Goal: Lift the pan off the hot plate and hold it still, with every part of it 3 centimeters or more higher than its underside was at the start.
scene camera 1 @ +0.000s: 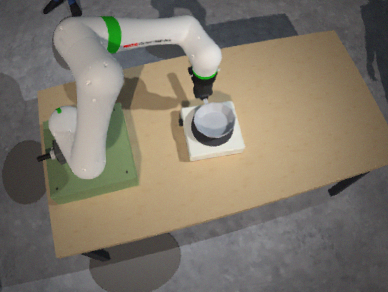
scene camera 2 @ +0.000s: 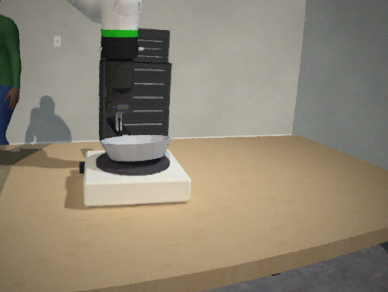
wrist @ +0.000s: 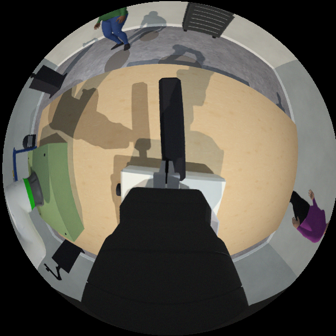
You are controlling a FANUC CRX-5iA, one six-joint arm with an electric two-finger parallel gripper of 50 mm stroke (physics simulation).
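Frame: origin at the arm's base, x left, y back, z up, level; metres.
Seen in the pictures: gripper, fingertip midpoint: (scene camera 1: 200, 94) (scene camera 2: 118, 129).
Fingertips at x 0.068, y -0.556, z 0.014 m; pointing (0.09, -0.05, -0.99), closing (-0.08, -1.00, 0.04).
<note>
Offsets run from my fingertips to a thing's top centre. Level surfaces: height alone.
The grey pan @(dy -0.012, dx -0.038, dz +0.019 m) (scene camera 1: 214, 120) (scene camera 2: 136, 150) is over the black disc of the white hot plate @(dy +0.003, dx -0.142, dz -0.045 m) (scene camera 1: 215, 152) (scene camera 2: 137, 192) (wrist: 137, 177). In scene camera 2 it looks slightly tilted, its near side raised a little off the disc. Its black handle (wrist: 171, 120) points away from scene camera 2; in scene camera 1 the arm hides most of it. My gripper (scene camera 1: 204, 98) (scene camera 2: 119, 129) (wrist: 166, 167) is shut, with nothing held between its fingers. The fingertips are close to the handle's pan end, seemingly over or against it; exact contact is too small to tell.
The hot plate's black knob @(dy +0.113, dx -0.065, dz -0.067 m) (scene camera 1: 181, 122) (scene camera 2: 82, 167) (wrist: 118, 189) sticks out at its left side. The green robot base (scene camera 1: 120, 170) (wrist: 52, 185) stands at the left of the wooden table @(dz -0.118 m) (scene camera 1: 290, 115) (scene camera 2: 260, 200) (wrist: 260, 150). A dark drawer cabinet (scene camera 2: 152, 95) (wrist: 207, 20) stands beyond the table.
</note>
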